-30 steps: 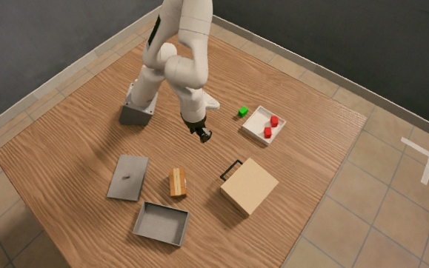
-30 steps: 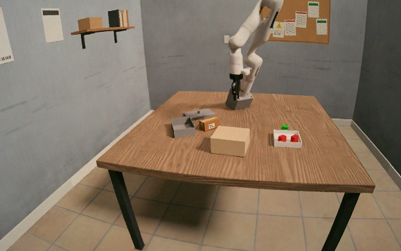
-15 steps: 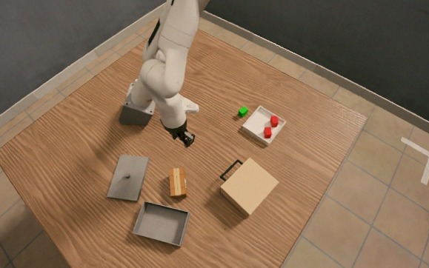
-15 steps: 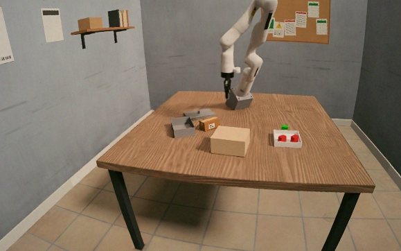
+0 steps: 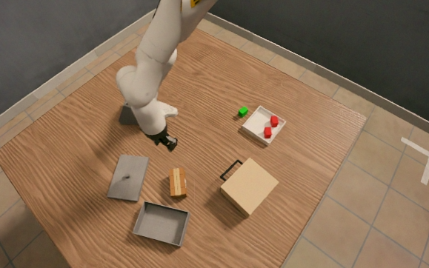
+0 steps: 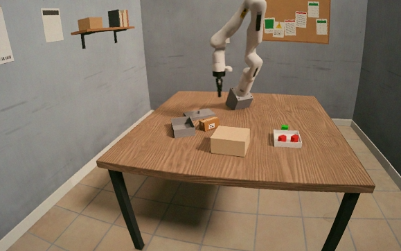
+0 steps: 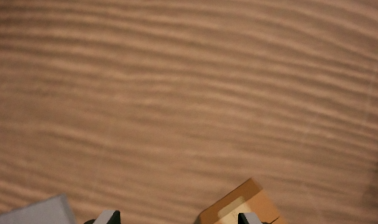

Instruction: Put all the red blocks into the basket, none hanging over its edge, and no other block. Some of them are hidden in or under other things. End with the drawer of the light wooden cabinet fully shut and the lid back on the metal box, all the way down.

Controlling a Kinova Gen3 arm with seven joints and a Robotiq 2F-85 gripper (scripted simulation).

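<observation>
My hand is 6 cm past the grey lid, 18 cm to the left of it and 18 cm above it. Round my hand: grey metal box: 19 cm ahead, 16 cm to the right, 17 cm below; then blue block: 12 cm ahead, 4 cm to the right, 17 cm below; then brown cardboard box: 9 cm ahead, 3 cm to the right, 16 cm below.
</observation>
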